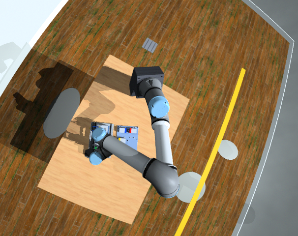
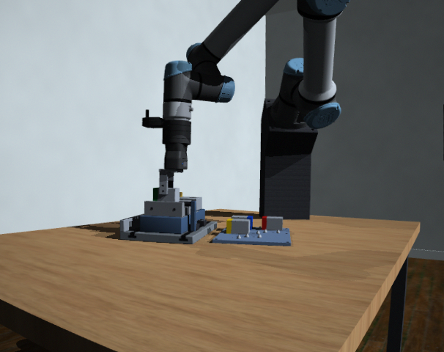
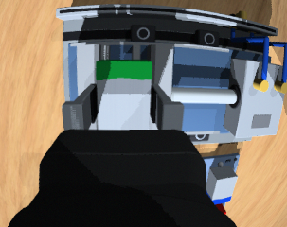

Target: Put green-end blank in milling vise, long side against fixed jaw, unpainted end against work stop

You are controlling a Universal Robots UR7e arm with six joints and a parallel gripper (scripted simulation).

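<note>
Now: the green-ended blank 20 mm below my hand. The rest, counted from my hand: blue plate (190 mm behind, 150 mm to the left, 130 mm below); then yellow-ended blank (160 mm behind, 120 mm to the left, 100 mm below); then blue-ended blank (240 mm behind, 100 mm below, 70 mm to the left).
</note>
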